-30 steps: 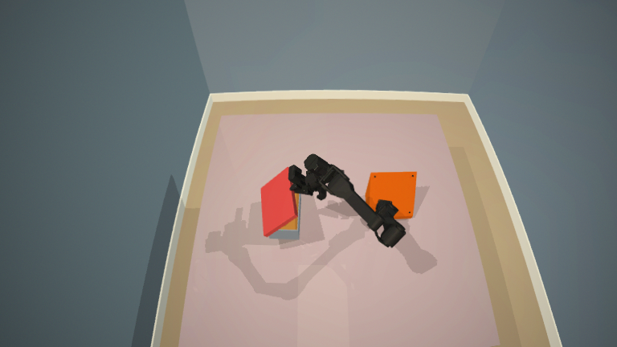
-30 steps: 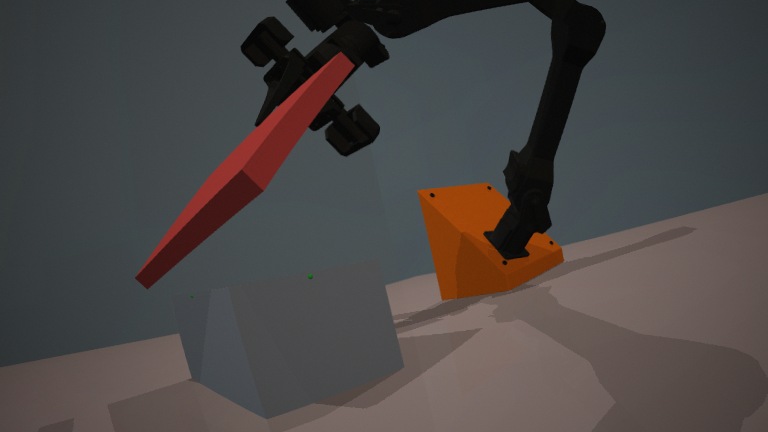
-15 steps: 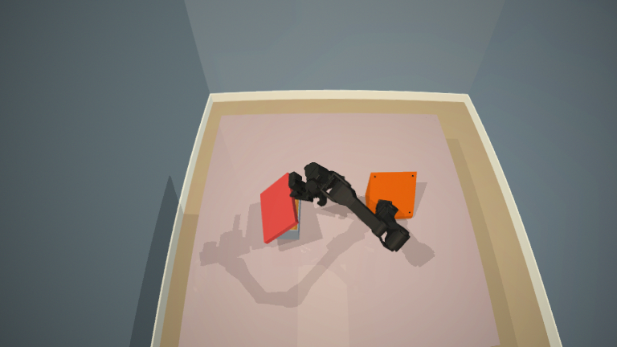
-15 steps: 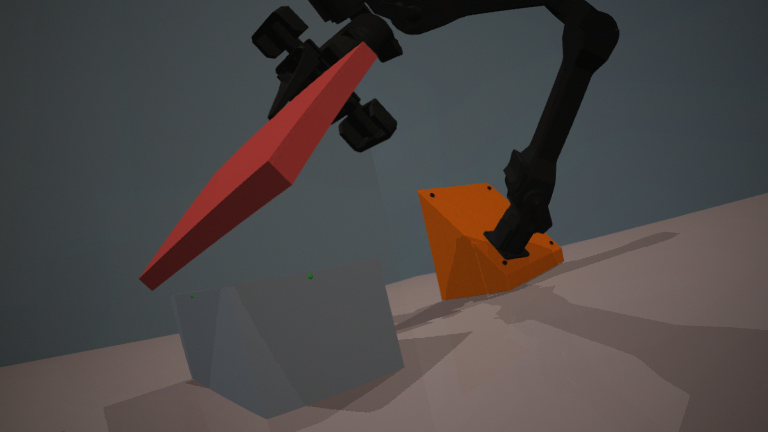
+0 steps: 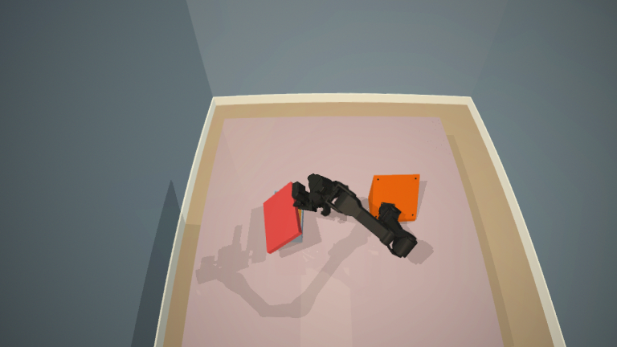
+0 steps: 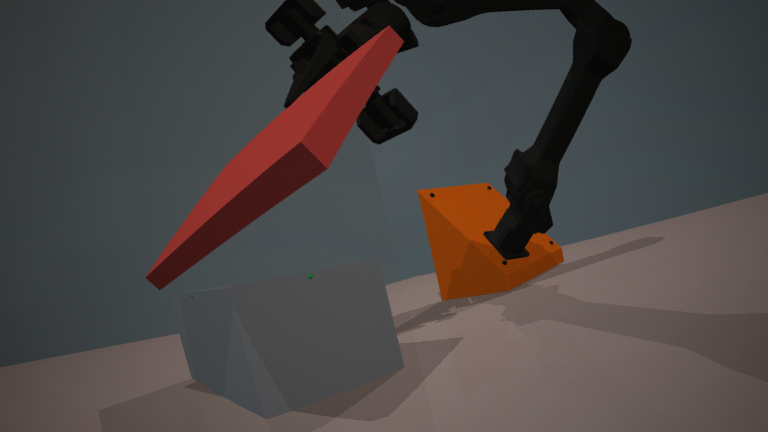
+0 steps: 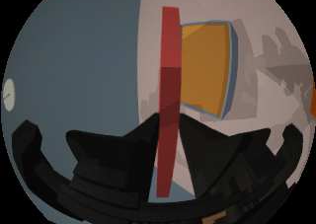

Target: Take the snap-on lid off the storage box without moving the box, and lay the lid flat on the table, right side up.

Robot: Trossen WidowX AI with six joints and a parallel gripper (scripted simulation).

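Now: gripper tip 6 cm short of the red lid, 3 cm to the right of it and 5 cm above it. From my gripper tip the other things lie so: grey storage box: 5 cm ahead, 5 cm to the right, 19 cm below.
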